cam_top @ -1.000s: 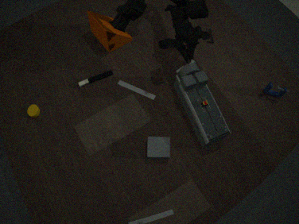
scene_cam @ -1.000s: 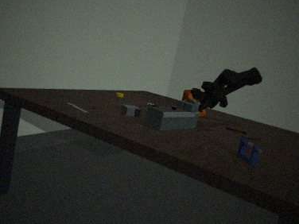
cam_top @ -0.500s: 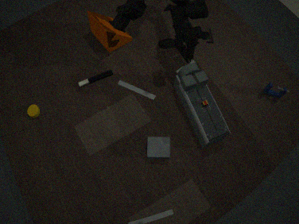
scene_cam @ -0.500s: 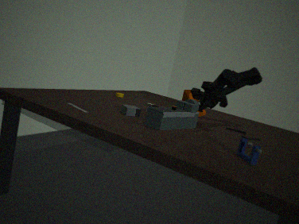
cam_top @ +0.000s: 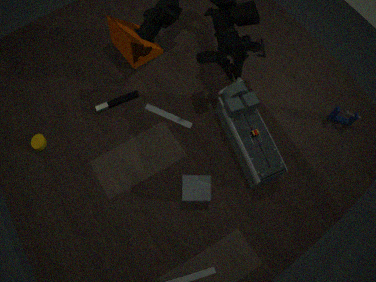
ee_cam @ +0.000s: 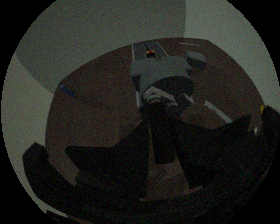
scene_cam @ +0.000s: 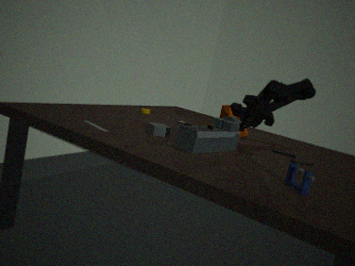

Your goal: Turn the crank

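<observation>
My gripper tip is 16 cm short of the red pointer and 5 cm to the left of it. The rest, counted from my gripper tip: grey block (25 cm to the right, 20 cm ahead, 7 cm below); then yellow disc (60 cm to the right, 15 cm behind, 8 cm below); then black-and-white marker (33 cm to the right, 15 cm behind, 8 cm below).
</observation>
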